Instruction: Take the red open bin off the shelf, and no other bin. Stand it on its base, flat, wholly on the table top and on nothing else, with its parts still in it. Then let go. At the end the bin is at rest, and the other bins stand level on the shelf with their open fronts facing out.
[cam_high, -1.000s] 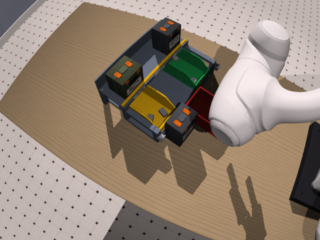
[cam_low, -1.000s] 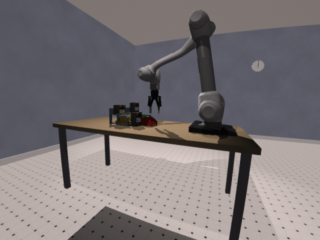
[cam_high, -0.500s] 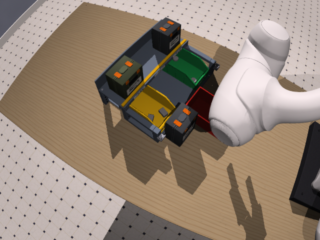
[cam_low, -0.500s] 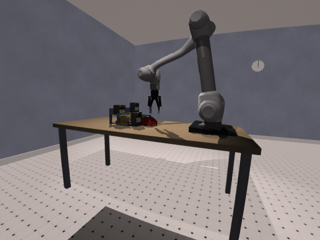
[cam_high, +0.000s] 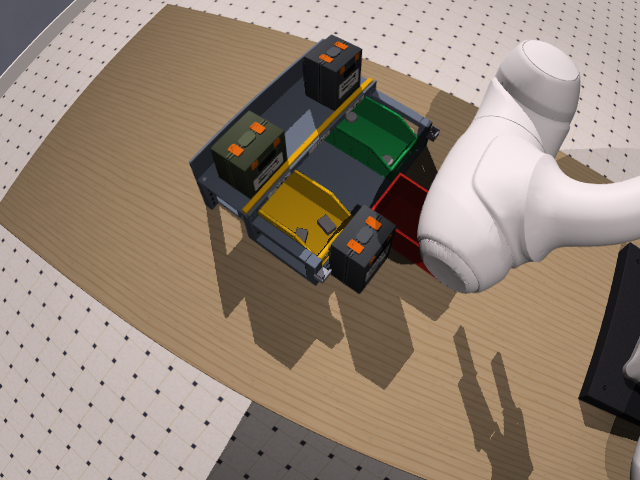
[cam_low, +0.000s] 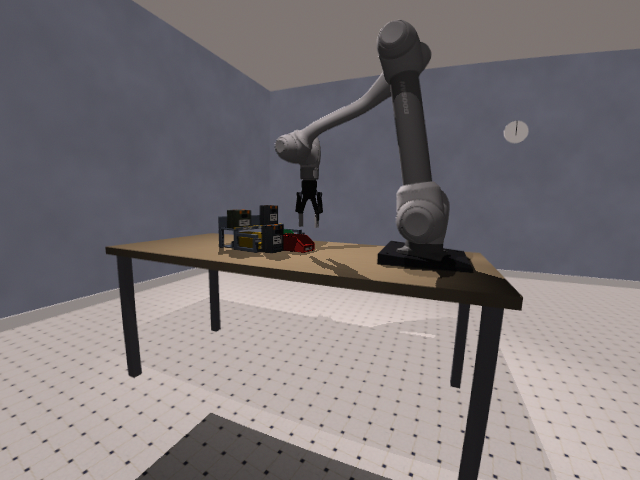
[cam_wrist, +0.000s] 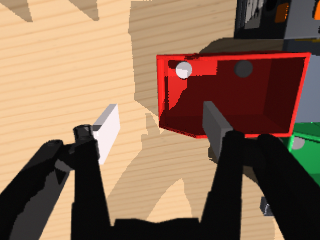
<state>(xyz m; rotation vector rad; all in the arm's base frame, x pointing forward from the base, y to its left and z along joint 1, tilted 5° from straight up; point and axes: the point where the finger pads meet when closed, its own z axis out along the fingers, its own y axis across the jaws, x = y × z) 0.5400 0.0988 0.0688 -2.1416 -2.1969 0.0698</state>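
The red open bin lies 110 mm below my hand and 80 mm ahead of it. The rest, counted from my hand: green bin: 270 mm ahead, 110 mm to the right, 110 mm below; then yellow bin: 270 mm ahead, 120 mm to the left, 110 mm below.
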